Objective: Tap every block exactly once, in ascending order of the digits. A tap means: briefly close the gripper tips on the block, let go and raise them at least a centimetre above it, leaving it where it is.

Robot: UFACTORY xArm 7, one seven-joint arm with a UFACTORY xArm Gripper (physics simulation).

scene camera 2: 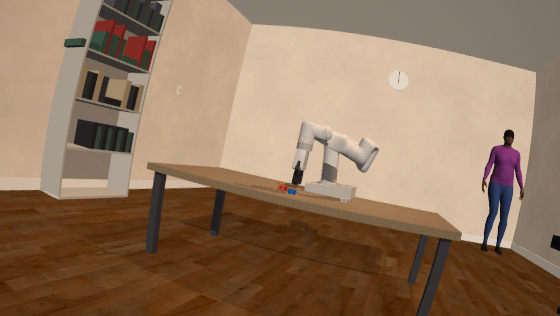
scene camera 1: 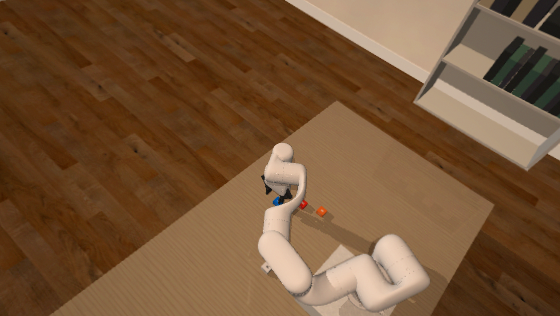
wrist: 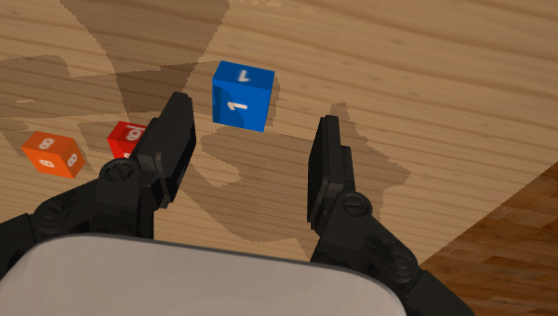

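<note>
The blue block (scene camera 1: 277,201) (scene camera 2: 292,191) (wrist: 242,102), marked 1, sits upright on the table. My gripper (scene camera 1: 274,196) (scene camera 2: 297,182) (wrist: 255,128) is partly open and empty, pointing down; its fingertips are a little above the table near the blue block. In the wrist view the block shows beyond the tips, across the gap and nearer the left finger. The red block (scene camera 1: 303,204) (scene camera 2: 283,188) (wrist: 122,142) has an underlined digit, 6 or 9, and is partly hidden by the left finger. The orange block (scene camera 1: 321,211) (wrist: 52,155) is marked 8. A white block (scene camera 1: 266,268) (scene camera 2: 343,200) lies by the arm; its digit is unreadable.
The blocks stand on the wooden table (scene camera 1: 200,235) (scene camera 2: 400,210) (wrist: 425,100). The arm's base (scene camera 2: 325,191) stands behind the blocks in the second scene view. A table edge crosses the lower right of the wrist view. A bookshelf (scene camera 1: 434,80) and a standing person (scene camera 2: 502,167) are beyond the table.
</note>
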